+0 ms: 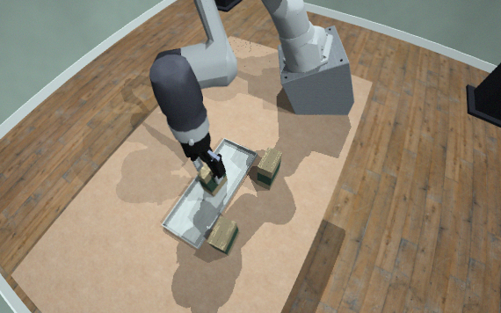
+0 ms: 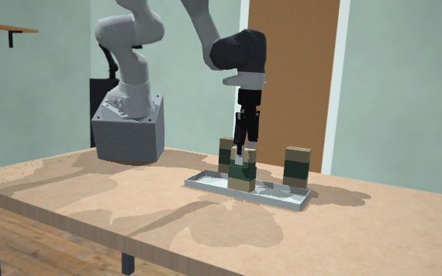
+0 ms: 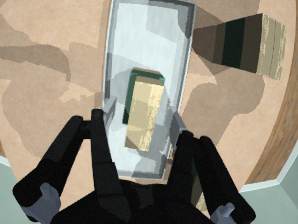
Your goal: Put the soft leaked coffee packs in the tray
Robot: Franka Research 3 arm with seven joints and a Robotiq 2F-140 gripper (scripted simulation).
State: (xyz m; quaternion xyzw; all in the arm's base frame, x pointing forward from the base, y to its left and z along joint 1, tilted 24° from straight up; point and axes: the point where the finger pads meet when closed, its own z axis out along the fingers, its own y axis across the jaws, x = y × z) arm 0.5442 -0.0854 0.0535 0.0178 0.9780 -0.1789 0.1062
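The tray is 1 cm ahead of my hand and 12 cm below it.
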